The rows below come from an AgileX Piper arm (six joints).
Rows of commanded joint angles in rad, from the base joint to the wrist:
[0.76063 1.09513 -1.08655 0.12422 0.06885 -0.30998]
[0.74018 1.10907 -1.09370 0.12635 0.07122 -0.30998]
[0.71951 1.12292 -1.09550 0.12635 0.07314 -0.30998]
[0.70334 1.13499 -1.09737 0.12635 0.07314 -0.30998]
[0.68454 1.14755 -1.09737 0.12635 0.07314 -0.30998]
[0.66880 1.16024 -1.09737 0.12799 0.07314 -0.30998]
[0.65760 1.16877 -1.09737 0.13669 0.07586 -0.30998]
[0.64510 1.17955 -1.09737 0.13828 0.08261 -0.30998]
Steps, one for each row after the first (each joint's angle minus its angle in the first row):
[-0.02045 0.01394 -0.00715 0.00213 0.00237 0.00000]
[-0.04112 0.02779 -0.00895 0.00213 0.00429 0.00000]
[-0.05729 0.03986 -0.01082 0.00213 0.00429 0.00000]
[-0.07609 0.05242 -0.01082 0.00213 0.00429 0.00000]
[-0.09183 0.06511 -0.01082 0.00377 0.00429 0.00000]
[-0.10303 0.07364 -0.01082 0.01247 0.00701 0.00000]
[-0.11553 0.08442 -0.01082 0.01406 0.01376 0.00000]

